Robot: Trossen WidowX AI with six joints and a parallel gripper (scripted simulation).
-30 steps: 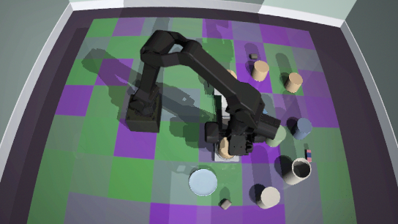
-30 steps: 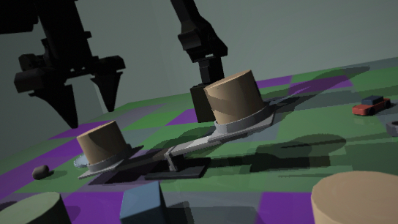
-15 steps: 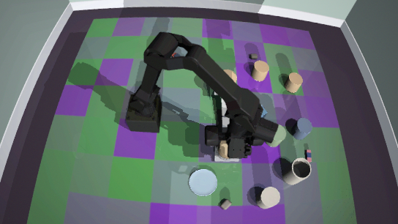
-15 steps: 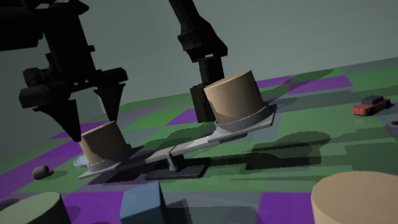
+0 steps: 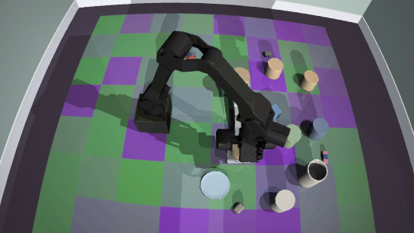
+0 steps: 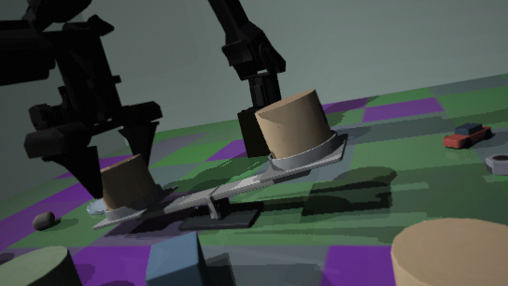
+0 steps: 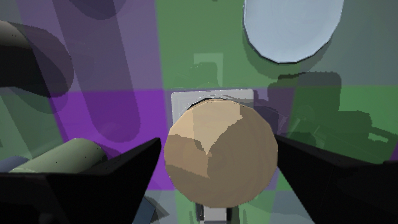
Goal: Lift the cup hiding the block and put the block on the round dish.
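The grey-green block lies 20 mm below my gripper tip. Round my gripper tip: green cylinder 180 mm ahead, 90 mm to the left, 20 mm below; balance 30 mm behind, 130 mm to the left, 20 mm below; pale blue round dish 60 mm behind, 130 mm to the right, 60 mm below.
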